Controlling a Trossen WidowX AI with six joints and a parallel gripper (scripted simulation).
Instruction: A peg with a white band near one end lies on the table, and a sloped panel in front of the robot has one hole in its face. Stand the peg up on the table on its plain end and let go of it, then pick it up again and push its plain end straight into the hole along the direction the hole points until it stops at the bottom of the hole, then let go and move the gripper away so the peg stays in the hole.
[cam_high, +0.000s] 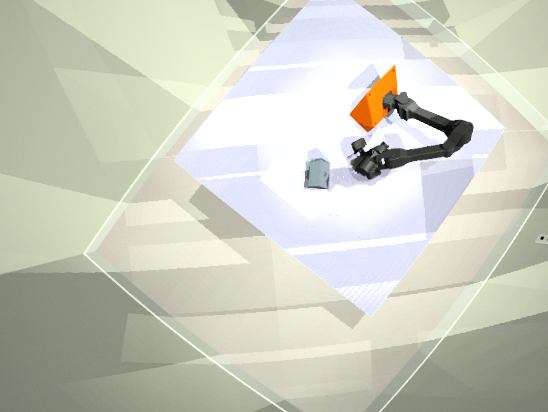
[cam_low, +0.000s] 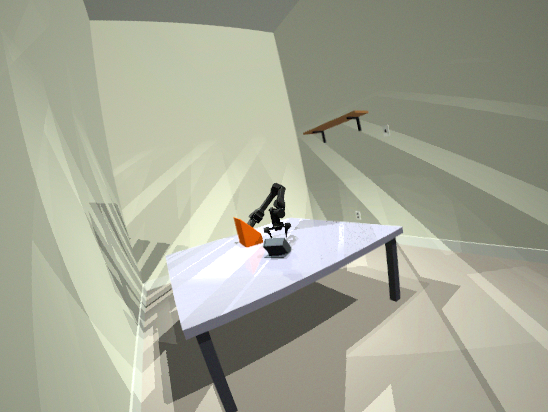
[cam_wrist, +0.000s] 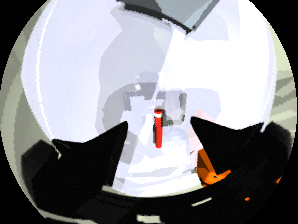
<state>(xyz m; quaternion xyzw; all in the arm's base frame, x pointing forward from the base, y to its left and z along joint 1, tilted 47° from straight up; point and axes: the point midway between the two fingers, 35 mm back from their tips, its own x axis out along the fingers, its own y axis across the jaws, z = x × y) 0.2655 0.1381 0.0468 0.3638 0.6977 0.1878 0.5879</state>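
My gripper tip is 2 cm past the red peg and 2 cm above it. The rest, counted from my gripper tip: grey sloped panel (19 cm ahead, 9 cm to the right, 1 cm above).
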